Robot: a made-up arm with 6 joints.
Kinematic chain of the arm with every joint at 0, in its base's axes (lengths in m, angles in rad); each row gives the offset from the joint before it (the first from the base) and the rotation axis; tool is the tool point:
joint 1: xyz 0 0 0.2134 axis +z
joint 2: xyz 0 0 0 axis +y
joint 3: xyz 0 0 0.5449 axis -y
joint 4: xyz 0 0 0 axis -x
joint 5: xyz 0.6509 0 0 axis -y
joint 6: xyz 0 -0.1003 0 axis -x
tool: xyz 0 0 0
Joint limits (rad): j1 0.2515..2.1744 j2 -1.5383..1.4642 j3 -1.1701..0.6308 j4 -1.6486..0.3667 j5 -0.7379..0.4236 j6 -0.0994..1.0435
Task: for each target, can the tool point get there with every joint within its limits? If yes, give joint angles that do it. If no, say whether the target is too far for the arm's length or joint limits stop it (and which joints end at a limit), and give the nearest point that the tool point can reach.
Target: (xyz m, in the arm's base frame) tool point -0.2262 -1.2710 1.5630
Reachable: no: too far | nearest point -0.1316 -0.7395 0.9986 | short by 0.781 m
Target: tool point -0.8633 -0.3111 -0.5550
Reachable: no: joint limits stop it (at a limit: joint 1, joint 2, joint 4) | nearest point -0.1834 0.2523 -0.3457 | short by 0.907 m
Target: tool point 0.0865 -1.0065 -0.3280
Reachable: no: joint limits stop it (at a limit: joint 1, joint 2) | nearest point 0.0684 -0.0860 -0.1490 | short by 0.938 m
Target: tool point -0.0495 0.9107 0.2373
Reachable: yes | joints 1.7284 0.7538 0.1974 -0.3554 0.0303 0.0532
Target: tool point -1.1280 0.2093 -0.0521
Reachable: no: joint limits stop it (at a limit: joint 1, joint 4) | nearest point -0.4677 0.6646 -0.0521 | short by 0.802 m
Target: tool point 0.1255 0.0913 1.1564
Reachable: yes | joints 0.7674 -0.5676 0.4068 -1.3553 -0.5230 0.5431
